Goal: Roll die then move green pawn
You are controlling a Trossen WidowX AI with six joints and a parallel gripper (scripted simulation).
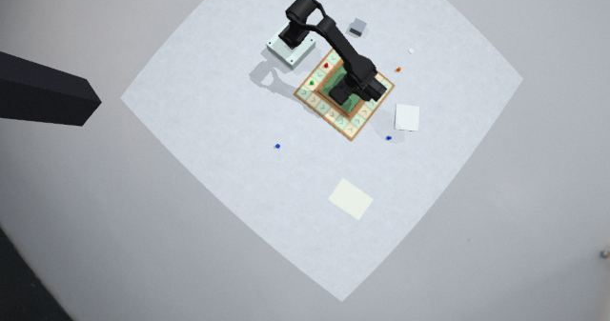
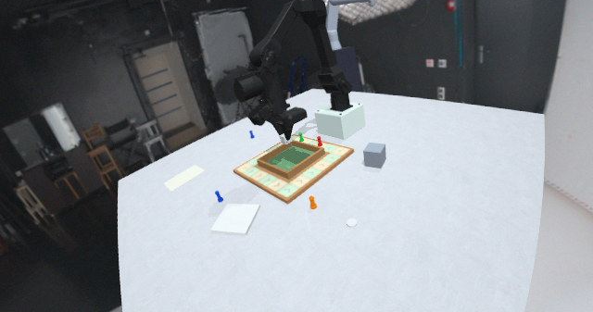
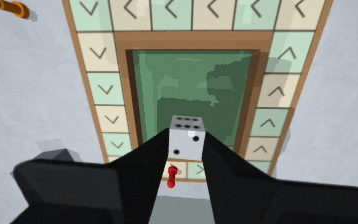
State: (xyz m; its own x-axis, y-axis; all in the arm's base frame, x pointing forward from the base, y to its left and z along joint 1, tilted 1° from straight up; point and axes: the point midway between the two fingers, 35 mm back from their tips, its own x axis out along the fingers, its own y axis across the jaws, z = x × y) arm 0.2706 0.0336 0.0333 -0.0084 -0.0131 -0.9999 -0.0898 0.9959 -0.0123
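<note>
Right now my gripper tip is 100 mm past the green pawn, 90 mm to the left of it and 60 mm above it. Also, from my gripper tip: red pawn: 120 mm behind, 60 mm below; then white die: right at my gripper tip; then green tray: 80 mm below.
</note>
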